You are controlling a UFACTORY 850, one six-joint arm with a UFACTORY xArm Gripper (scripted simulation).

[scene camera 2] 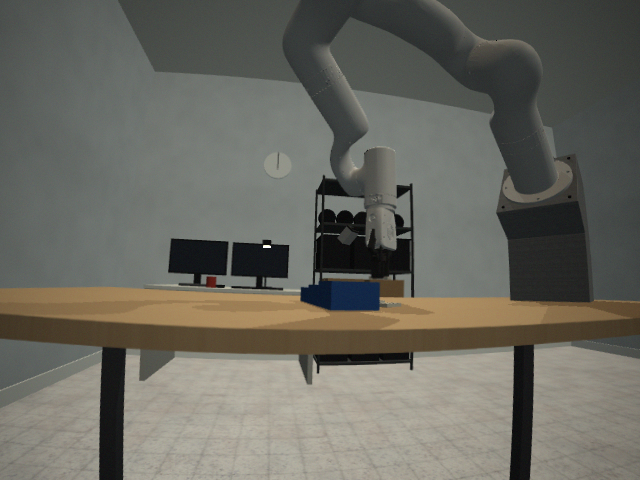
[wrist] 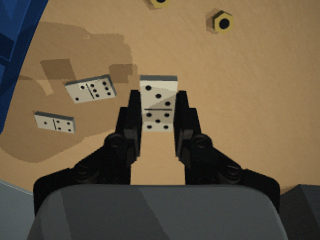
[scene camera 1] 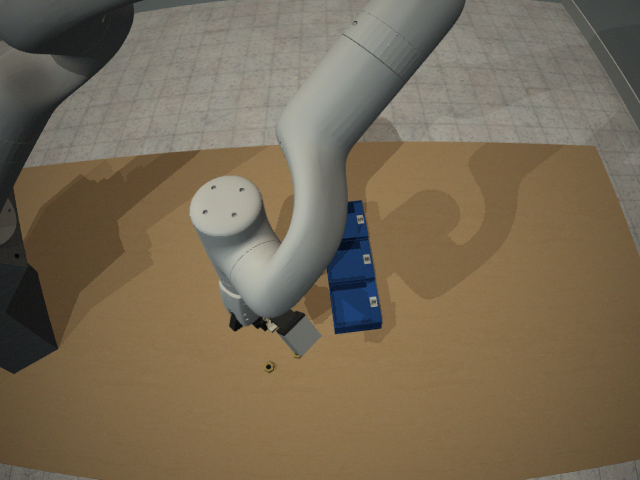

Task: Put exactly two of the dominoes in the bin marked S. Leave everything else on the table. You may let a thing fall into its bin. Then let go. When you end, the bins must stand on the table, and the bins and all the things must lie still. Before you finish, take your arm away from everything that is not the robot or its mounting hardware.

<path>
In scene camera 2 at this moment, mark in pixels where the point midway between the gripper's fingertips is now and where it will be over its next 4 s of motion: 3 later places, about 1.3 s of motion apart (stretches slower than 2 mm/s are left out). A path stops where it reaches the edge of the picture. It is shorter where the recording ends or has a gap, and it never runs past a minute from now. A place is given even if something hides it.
The gripper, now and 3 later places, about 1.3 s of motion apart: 380,278; 370,272; 351,269; 351,287
</path>
